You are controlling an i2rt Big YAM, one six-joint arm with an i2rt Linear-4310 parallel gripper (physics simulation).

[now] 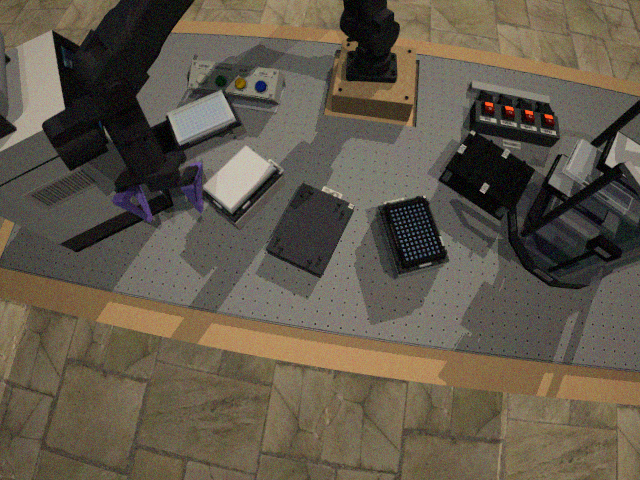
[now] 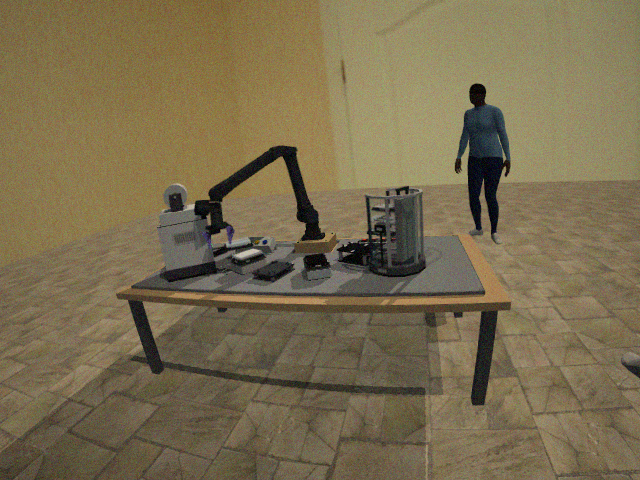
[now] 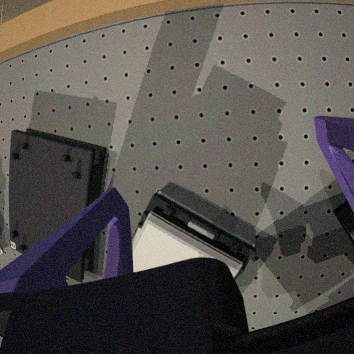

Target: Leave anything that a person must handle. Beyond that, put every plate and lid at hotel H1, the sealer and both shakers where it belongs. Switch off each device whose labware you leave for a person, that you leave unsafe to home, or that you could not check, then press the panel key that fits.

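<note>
My gripper is open and empty, above the table between the sealer and shaker SH2. The sealer's front is hidden behind the arm. A pale plate lies at the sealer's tray. A white-topped piece of labware sits on SH2. A dark flat piece lies at LP1. A black plate with blue wells sits on SH1. The hotel stands at the right; its contents are unclear.
The key panel has green, yellow and blue keys. The switch box shows several red-orange switches. A black nest with white clips lies beside the hotel. The arm's wooden base stands at the back. A person stands behind the table.
</note>
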